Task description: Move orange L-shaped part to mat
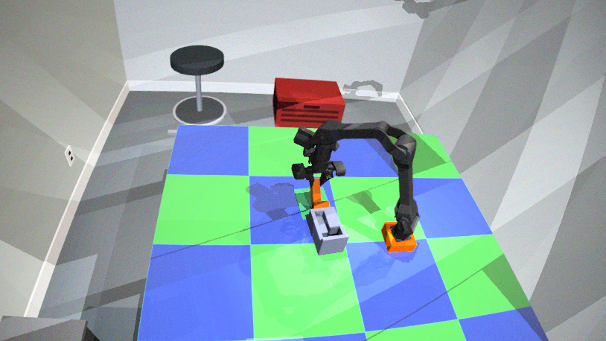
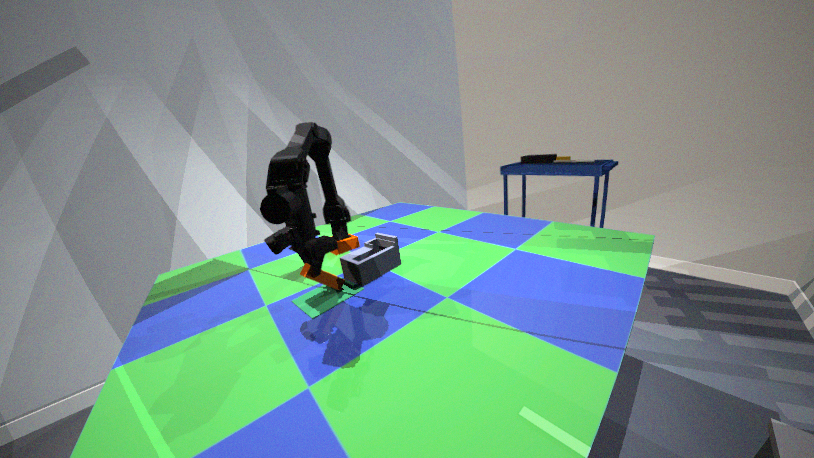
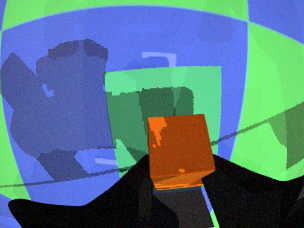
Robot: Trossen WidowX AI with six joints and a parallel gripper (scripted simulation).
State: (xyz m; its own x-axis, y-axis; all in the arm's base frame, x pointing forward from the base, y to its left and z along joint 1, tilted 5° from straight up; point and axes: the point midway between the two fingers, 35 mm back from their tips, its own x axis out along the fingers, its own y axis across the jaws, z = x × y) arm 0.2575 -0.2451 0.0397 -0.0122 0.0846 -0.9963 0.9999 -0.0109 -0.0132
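My gripper tip is 30 mm to the right of the orange L-shaped part, 30 mm above it and 10 mm past it. Also, from my gripper tip: green mat (90 mm below, 20 mm to the left).
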